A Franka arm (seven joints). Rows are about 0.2 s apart.
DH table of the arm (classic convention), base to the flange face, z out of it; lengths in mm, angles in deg. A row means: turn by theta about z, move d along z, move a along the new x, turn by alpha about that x. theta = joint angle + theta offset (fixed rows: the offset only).
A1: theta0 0, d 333, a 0, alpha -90
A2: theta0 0, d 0, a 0, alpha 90
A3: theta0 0, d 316, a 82.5, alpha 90
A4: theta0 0, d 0, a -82.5, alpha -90
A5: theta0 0, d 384, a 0, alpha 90
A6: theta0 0, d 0, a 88, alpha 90
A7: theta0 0, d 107, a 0, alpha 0
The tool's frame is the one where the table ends.
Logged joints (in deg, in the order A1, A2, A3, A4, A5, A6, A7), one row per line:
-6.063 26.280 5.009 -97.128 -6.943 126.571 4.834
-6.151 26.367 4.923 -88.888 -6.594 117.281 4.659
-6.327 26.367 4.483 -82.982 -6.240 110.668 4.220
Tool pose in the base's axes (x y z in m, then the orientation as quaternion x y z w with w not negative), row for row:
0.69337 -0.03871 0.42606 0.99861 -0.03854 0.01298 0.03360
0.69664 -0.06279 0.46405 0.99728 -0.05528 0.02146 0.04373
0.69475 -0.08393 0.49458 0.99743 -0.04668 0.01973 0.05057
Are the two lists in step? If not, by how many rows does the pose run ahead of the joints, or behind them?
The pose runs 2 rows ahead of the joints: the pose in row i belongs to the joints in row i + 2.
